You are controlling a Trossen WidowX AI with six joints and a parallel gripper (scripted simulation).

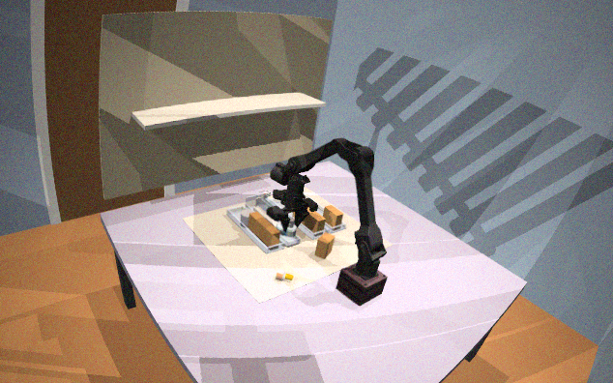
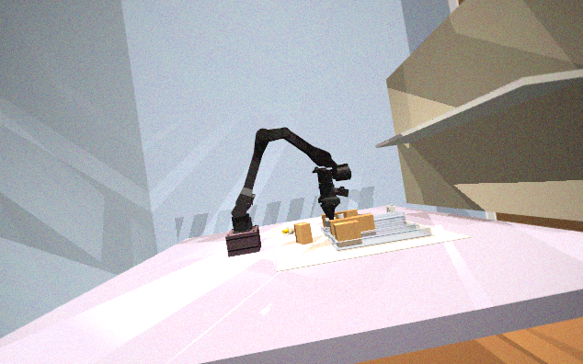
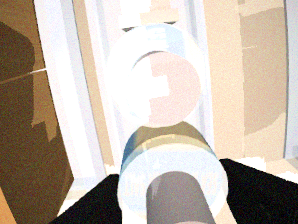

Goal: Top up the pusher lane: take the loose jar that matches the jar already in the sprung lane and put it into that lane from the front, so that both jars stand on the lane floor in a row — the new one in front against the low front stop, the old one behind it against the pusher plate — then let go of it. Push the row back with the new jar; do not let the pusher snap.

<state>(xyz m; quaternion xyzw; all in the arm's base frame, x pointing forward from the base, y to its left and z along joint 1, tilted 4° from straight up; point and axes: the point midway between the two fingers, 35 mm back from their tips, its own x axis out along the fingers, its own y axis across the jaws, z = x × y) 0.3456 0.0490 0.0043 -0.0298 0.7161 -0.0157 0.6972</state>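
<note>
The box lies 12 cm behind my gripper tip, 7 cm to the right of it and 2 cm below it.
</note>
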